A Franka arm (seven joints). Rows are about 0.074 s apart.
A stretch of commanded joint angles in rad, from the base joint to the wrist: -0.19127 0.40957 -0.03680 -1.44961 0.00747 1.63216 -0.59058; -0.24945 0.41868 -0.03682 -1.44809 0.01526 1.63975 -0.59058; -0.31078 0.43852 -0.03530 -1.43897 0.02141 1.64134 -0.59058; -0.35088 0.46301 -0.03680 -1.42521 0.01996 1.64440 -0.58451; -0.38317 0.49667 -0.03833 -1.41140 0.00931 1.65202 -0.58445; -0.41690 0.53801 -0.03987 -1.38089 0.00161 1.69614 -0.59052; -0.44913 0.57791 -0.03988 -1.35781 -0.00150 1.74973 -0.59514; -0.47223 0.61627 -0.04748 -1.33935 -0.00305 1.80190 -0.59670; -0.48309 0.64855 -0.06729 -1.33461 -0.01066 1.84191 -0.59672; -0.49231 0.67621 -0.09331 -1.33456 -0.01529 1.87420 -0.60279; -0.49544 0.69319 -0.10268 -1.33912 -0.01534 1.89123 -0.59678
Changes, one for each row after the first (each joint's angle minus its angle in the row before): -0.05818 0.00911 -0.00002 0.00152 0.00779 0.00759 0.00000; -0.06133 0.01984 0.00152 0.00912 0.00615 0.00159 0.00000; -0.04010 0.02449 -0.00150 0.01376 -0.00145 0.00306 0.00607; -0.03229 0.03366 -0.00153 0.01381 -0.01065 0.00762 0.00006; -0.03373 0.04134 -0.00154 0.03051 -0.00770 0.04412 -0.00607; -0.03223 0.03990 -0.00001 0.02308 -0.00311 0.05359 -0.00462; -0.02310 0.03836 -0.00760 0.01846 -0.00155 0.05217 -0.00156; -0.01086 0.03228 -0.01981 0.00474 -0.00761 0.04001 -0.00002; -0.00922 0.02766 -0.02602 0.00005 -0.00463 0.03229 -0.00607; -0.00313 0.01698 -0.00937 -0.00456 -0.00005 0.01703 0.00601
